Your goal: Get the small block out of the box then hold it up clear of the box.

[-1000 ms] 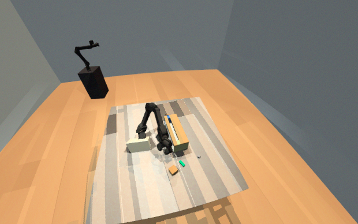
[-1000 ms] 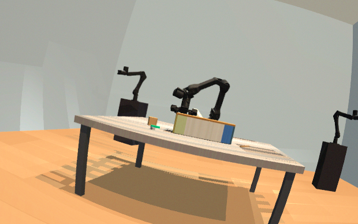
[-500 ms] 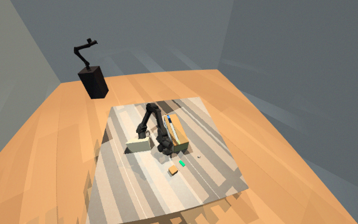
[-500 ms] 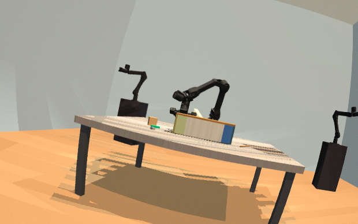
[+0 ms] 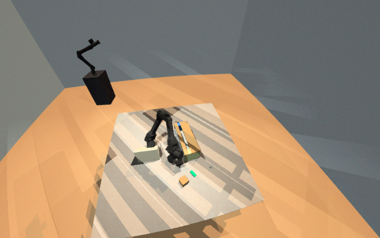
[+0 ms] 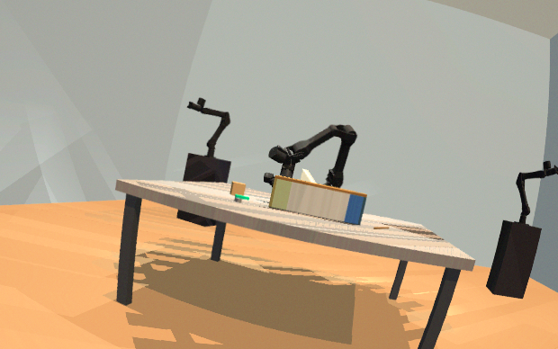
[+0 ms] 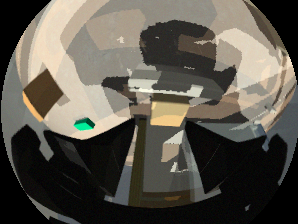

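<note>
The tan block is 20 mm behind my gripper tip and 10 mm below it. From my gripper tip the other things lie so: green piece: 140 mm to the right, 100 mm ahead, 20 mm below; grey item: 270 mm ahead, 90 mm to the right, 20 mm below.
</note>
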